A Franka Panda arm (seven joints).
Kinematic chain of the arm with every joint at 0, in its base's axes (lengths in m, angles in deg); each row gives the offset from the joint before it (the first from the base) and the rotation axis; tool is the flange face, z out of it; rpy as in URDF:
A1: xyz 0 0 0.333 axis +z
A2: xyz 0 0 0 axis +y
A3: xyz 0 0 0.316 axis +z
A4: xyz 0.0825 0 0 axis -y
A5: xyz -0.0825 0 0.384 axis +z
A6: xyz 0 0 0 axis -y
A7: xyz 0.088 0 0 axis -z
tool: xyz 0 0 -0.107 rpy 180 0 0
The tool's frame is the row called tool.
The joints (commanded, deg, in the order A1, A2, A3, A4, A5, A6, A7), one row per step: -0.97 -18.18 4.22 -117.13 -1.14 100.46 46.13; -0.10 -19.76 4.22 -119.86 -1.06 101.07 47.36; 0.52 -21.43 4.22 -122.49 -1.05 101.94 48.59; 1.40 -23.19 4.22 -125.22 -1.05 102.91 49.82; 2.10 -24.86 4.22 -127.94 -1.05 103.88 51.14; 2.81 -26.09 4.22 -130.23 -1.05 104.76 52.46; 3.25 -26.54 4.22 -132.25 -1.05 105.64 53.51; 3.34 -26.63 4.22 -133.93 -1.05 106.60 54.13; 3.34 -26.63 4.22 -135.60 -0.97 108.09 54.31; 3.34 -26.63 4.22 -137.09 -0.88 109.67 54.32; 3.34 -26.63 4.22 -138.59 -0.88 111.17 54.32; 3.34 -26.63 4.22 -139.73 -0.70 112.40 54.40; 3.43 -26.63 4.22 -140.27 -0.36 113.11 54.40
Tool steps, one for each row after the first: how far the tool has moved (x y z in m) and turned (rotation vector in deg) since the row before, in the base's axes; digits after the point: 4 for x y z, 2 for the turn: -0.0101 0.0064 -0.0094 -0.03 0.49 -0.41; -0.0098 0.0041 -0.0077 -0.09 0.03 -0.64; -0.0105 0.0058 -0.0080 -0.09 -0.06 -0.38; -0.0101 0.0041 -0.0089 -0.09 0.01 -0.65; -0.0080 0.0041 -0.0089 -0.08 0.11 -0.64; -0.0047 0.0023 -0.0123 -0.10 0.63 -0.63; -0.0026 0.0000 -0.0119 -0.08 0.59 -0.54; -0.0015 -0.0004 -0.0117 0.06 0.18 -0.19; -0.0012 -0.0003 -0.0100 0.10 -0.08 -0.01; -0.0016 -0.0005 -0.0101 0.01 0.00 0.02; -0.0012 -0.0002 -0.0076 0.18 -0.07 -0.13; -0.0005 0.0009 -0.0034 0.33 -0.13 -0.03
